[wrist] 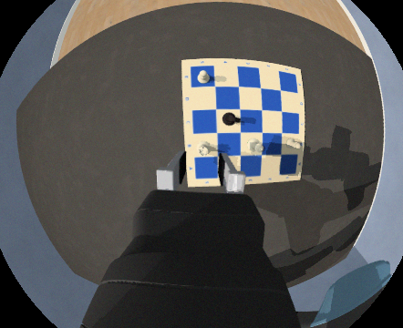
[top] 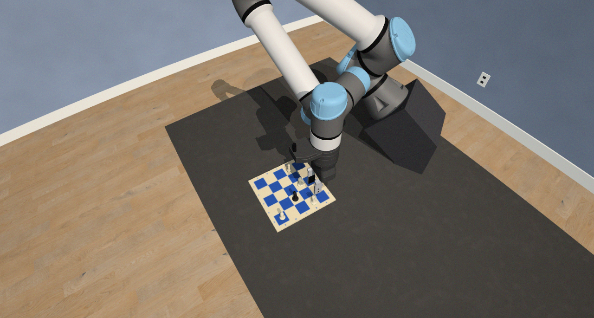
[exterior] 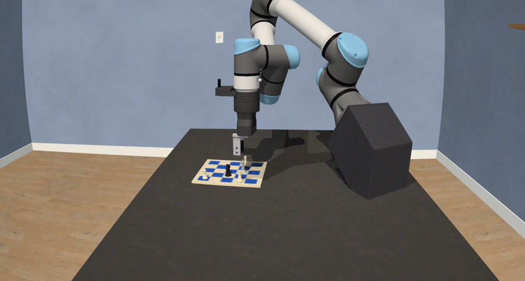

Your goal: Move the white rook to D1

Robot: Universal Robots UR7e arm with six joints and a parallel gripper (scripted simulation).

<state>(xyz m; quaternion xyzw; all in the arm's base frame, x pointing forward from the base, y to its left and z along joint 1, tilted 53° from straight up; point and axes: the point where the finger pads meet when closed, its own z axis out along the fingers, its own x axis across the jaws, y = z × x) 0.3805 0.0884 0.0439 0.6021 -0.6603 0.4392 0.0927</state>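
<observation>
Now: the white rook 90 mm below my hand. Also, from my hand: black piece (100 mm below, 50 mm to the right, 30 mm ahead); blue-and-cream chessboard (110 mm below, 90 mm to the right, 20 mm ahead).
</observation>
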